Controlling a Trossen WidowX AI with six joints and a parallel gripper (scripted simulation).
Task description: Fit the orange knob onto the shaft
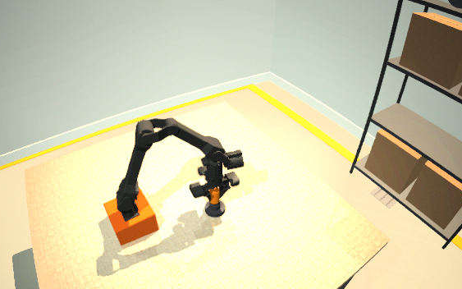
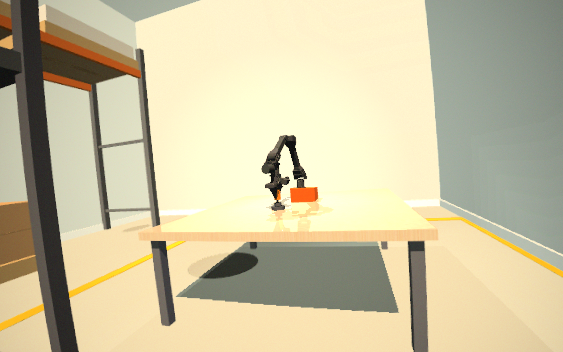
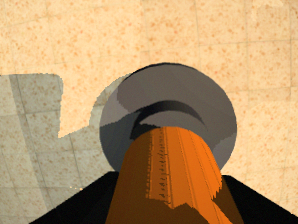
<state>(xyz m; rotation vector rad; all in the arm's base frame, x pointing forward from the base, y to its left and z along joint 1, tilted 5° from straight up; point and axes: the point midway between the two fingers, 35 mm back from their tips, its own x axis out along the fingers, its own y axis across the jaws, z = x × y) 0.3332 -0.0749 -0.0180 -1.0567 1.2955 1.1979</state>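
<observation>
Now: the orange knob 20 mm above my gripper tip. The rest, counted from my gripper tip: pedestal: 40 mm below.
</observation>
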